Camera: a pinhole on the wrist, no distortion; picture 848 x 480 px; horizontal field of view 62.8 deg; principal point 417.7 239.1 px. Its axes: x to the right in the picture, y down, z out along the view. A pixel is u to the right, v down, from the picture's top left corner.
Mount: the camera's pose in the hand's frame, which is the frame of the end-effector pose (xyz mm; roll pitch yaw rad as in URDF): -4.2 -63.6 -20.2 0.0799 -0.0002 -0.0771
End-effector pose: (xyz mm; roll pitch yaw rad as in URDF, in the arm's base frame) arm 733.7 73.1 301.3 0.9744 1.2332 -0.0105
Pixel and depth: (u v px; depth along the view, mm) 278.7 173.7 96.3
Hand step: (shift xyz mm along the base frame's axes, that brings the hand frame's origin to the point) -31.0 -106.0 15.7
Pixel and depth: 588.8 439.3 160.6
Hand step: 61.1 -138.2 -18.1
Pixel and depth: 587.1 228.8 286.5
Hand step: 83.6 -274.1 -36.7
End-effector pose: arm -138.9 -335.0 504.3 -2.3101 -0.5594 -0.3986
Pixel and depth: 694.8 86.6 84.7
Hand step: 51.0 95.7 36.0
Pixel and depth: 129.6 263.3 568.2
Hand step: 142.0 431.2 -396.4
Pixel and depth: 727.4 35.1 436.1
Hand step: 363.5 347.0 13.7
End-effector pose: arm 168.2 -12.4 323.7 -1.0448 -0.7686 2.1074
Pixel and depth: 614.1 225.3 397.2
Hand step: -167.8 -242.8 277.6
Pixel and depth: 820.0 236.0 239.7
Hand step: -102.5 -104.9 229.8
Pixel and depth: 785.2 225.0 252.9
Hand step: -104.3 -119.0 233.6
